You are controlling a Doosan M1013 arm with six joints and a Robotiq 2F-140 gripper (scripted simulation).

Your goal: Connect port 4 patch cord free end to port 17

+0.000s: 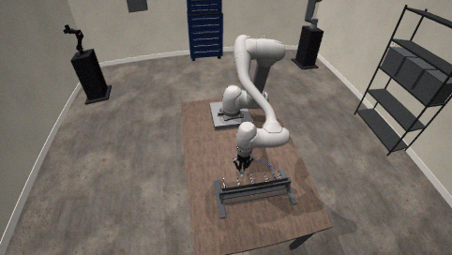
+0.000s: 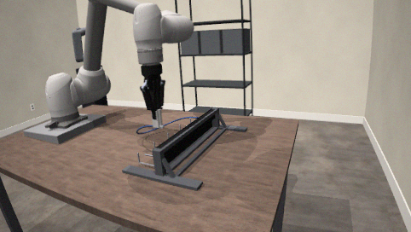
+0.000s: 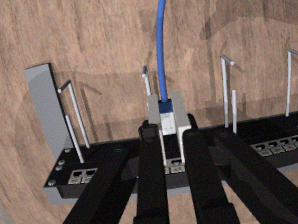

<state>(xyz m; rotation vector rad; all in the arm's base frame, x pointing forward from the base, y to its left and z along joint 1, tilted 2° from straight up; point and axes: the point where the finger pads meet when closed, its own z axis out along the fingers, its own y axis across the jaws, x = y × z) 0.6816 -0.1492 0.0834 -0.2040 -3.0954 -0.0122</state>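
The plug is 30 mm below my hand and 10 mm ahead of it.
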